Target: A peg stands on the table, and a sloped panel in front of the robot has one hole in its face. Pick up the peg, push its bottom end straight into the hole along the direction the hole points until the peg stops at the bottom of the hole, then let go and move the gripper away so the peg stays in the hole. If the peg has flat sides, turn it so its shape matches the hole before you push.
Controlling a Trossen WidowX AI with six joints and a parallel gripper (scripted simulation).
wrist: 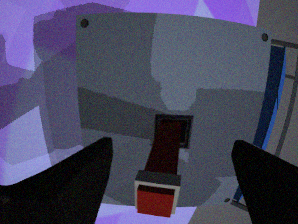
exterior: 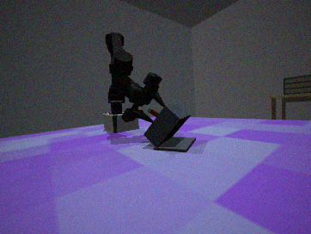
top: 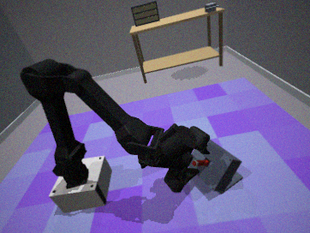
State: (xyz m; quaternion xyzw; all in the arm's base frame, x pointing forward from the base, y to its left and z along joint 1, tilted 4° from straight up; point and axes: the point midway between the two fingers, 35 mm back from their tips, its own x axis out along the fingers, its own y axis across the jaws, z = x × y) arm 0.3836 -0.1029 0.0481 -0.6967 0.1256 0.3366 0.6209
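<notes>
My gripper tip is 2 cm past the red peg and 1 cm below it. Also, from my gripper tip: sloped grey panel (3 cm ahead, 1 cm to the left, 3 cm below); grey foot plate (5 cm ahead, 2 cm to the left, 9 cm below).
</notes>
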